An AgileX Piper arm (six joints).
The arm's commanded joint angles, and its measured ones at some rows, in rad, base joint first. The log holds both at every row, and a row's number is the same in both.
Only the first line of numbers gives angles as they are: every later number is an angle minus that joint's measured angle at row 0.
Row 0, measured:
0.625 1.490 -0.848 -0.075 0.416 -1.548
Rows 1 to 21, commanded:
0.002 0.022 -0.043 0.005 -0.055 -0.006
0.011 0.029 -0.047 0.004 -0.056 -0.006
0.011 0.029 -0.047 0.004 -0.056 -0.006
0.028 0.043 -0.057 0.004 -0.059 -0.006
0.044 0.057 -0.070 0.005 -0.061 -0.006
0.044 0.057 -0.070 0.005 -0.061 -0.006
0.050 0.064 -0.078 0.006 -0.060 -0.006
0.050 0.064 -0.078 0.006 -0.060 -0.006
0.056 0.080 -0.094 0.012 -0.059 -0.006
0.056 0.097 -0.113 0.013 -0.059 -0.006
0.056 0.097 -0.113 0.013 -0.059 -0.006
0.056 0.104 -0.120 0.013 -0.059 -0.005
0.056 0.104 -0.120 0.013 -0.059 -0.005
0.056 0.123 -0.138 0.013 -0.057 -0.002
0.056 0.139 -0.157 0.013 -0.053 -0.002
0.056 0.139 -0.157 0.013 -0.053 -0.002
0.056 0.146 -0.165 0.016 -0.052 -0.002
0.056 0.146 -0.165 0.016 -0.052 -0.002
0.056 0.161 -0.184 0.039 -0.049 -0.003
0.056 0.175 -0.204 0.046 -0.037 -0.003
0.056 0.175 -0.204 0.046 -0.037 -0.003
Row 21, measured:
0.055 0.170 -0.163 0.026 0.002 -0.001
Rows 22 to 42, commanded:
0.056 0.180 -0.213 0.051 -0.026 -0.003
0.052 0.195 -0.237 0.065 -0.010 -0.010
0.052 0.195 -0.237 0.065 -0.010 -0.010
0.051 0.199 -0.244 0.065 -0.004 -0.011
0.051 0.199 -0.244 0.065 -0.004 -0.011
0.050 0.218 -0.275 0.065 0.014 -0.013
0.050 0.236 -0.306 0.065 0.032 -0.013
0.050 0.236 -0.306 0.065 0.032 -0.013
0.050 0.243 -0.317 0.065 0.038 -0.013
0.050 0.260 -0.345 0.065 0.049 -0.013
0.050 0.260 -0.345 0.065 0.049 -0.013
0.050 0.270 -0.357 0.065 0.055 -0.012
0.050 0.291 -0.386 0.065 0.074 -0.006
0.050 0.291 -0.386 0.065 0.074 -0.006
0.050 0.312 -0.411 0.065 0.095 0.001
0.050 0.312 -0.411 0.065 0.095 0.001
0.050 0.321 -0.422 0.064 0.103 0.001
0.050 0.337 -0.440 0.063 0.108 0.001
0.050 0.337 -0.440 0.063 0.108 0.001
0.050 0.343 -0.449 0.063 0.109 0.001
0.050 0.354 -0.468 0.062 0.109 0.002
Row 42, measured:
0.052 0.353 -0.428 0.059 0.156 0.000
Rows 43 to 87, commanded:
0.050 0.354 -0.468 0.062 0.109 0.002
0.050 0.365 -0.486 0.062 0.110 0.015
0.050 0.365 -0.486 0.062 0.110 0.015
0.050 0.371 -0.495 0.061 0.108 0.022
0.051 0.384 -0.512 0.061 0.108 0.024
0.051 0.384 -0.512 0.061 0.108 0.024
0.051 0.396 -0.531 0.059 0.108 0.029
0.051 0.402 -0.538 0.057 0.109 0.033
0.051 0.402 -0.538 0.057 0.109 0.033
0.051 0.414 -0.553 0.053 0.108 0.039
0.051 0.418 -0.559 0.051 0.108 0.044
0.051 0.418 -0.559 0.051 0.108 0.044
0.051 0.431 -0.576 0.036 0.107 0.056
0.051 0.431 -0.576 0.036 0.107 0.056
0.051 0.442 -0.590 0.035 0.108 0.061
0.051 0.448 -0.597 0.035 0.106 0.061
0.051 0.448 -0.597 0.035 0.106 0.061
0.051 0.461 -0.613 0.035 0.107 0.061
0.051 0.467 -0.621 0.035 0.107 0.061
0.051 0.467 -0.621 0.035 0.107 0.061
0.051 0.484 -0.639 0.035 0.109 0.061
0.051 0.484 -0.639 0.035 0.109 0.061
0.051 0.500 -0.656 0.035 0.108 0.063
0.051 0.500 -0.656 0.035 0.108 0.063
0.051 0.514 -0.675 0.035 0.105 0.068
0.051 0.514 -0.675 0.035 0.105 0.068
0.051 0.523 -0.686 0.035 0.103 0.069
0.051 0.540 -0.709 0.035 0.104 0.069
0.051 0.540 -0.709 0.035 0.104 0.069
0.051 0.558 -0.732 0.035 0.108 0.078
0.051 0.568 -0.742 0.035 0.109 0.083
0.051 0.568 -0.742 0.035 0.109 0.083
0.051 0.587 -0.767 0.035 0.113 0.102
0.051 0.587 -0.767 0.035 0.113 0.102
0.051 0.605 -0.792 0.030 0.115 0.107
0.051 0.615 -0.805 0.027 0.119 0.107
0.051 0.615 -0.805 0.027 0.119 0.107
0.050 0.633 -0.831 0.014 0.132 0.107
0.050 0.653 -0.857 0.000 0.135 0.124
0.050 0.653 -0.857 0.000 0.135 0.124
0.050 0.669 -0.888 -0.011 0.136 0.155
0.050 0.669 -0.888 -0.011 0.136 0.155
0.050 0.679 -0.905 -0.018 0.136 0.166
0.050 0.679 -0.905 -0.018 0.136 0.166
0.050 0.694 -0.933 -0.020 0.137 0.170
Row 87, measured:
0.050 0.691 -0.882 -0.004 0.188 0.146
